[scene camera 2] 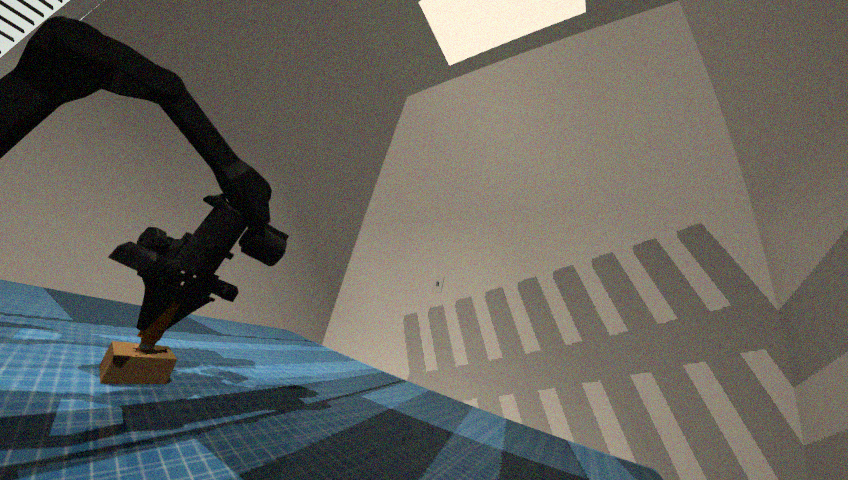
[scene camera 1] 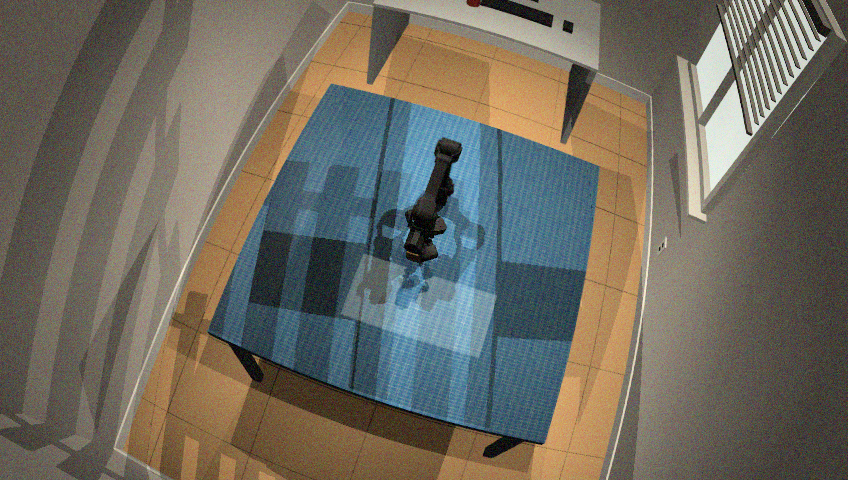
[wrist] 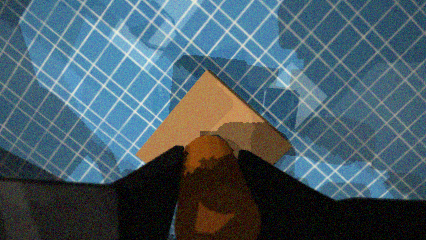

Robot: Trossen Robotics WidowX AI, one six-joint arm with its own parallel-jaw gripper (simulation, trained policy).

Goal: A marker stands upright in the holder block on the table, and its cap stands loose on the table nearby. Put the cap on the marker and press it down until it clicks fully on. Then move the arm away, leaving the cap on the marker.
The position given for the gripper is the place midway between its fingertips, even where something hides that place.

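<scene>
Holder block (scene camera 2: 114, 369) visible. Gripper (scene camera 2: 149, 330), (wrist: 210, 156) visible.
</scene>
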